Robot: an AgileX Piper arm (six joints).
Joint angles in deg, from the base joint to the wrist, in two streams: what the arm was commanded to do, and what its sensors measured. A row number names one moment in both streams.
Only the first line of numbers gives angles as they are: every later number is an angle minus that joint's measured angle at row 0.
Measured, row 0:
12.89 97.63 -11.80 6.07 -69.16 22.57
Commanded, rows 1 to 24:
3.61 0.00 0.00 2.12 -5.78 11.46
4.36 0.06 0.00 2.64 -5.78 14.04
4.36 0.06 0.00 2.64 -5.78 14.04
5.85 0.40 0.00 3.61 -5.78 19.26
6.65 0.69 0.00 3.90 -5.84 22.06
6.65 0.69 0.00 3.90 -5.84 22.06
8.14 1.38 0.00 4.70 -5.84 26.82
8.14 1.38 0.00 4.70 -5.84 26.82
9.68 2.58 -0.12 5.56 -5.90 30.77
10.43 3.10 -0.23 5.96 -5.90 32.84
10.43 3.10 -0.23 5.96 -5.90 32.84
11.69 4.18 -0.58 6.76 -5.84 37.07
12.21 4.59 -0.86 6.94 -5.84 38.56
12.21 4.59 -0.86 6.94 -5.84 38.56
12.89 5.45 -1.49 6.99 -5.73 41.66
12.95 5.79 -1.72 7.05 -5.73 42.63
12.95 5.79 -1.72 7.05 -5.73 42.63
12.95 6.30 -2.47 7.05 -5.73 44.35
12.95 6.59 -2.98 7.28 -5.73 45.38
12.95 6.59 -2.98 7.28 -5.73 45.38
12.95 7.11 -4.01 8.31 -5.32 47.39
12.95 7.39 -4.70 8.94 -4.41 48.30
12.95 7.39 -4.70 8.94 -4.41 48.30
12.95 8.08 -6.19 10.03 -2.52 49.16
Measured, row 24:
12.89 7.51 -4.13 8.60 -0.28 47.22
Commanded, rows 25 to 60:
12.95 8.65 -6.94 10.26 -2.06 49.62
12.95 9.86 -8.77 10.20 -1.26 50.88
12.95 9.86 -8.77 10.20 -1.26 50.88
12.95 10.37 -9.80 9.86 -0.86 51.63
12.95 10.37 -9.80 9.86 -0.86 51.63
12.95 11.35 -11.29 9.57 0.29 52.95
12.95 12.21 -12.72 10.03 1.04 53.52
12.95 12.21 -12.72 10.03 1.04 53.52
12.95 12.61 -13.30 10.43 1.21 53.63
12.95 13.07 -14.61 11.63 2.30 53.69
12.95 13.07 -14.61 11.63 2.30 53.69
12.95 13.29 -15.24 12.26 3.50 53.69
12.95 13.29 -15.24 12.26 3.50 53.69
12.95 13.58 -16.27 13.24 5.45 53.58
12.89 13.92 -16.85 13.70 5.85 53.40
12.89 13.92 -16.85 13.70 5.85 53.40
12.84 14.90 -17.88 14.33 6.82 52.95
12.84 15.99 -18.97 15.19 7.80 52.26
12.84 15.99 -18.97 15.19 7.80 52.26
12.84 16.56 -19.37 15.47 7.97 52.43
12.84 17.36 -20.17 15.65 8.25 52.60
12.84 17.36 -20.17 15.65 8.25 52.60
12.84 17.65 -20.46 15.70 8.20 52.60
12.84 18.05 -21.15 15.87 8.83 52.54
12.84 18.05 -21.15 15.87 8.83 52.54
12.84 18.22 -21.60 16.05 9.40 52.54
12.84 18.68 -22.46 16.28 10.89 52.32
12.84 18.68 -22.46 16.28 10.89 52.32
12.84 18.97 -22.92 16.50 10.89 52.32
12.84 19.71 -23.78 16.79 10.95 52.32
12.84 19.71 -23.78 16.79 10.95 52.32
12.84 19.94 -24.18 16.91 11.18 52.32
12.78 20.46 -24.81 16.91 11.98 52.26
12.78 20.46 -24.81 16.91 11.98 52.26
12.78 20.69 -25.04 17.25 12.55 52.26
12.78 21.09 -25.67 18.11 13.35 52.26
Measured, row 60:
12.89 20.69 -24.53 17.42 12.15 53.12
